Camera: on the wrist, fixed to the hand. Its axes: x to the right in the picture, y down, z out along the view.
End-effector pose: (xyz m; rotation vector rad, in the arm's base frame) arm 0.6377 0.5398 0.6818 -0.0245 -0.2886 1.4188
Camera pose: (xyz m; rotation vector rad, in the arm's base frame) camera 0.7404 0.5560 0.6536 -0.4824 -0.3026 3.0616
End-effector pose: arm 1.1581 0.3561 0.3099 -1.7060 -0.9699 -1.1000
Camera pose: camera 1.0677 0.3414 0.3666 -1.7630 0.6587 -0.0049
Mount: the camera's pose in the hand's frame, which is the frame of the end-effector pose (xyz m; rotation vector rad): 0.0232 -0.0917 -0.0515 -0.1111 0.0419 1.6881
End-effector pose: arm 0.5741 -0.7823 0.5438 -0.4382 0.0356 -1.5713
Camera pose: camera 0.4716 -0.8119 0.5288 -0.2799 0.4120 0.0891
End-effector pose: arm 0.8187 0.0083 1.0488 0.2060 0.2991 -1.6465
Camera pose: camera 0.7230 0.0099 0.9994 0.2816 0.1362 0.0436
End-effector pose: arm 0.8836 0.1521 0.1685 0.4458 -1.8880 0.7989
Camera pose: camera 0.9638 0.1236 0.2344 -1.4458 -1.9477 1.6371
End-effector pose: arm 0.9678 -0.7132 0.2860 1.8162 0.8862 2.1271
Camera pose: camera 0.8935 -0.6437 0.2506 -1.5215 0.7291 -1.4410
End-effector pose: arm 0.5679 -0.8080 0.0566 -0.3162 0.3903 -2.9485
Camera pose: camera 0.5227 -0.7122 0.0373 0.0905 0.4646 -1.2787
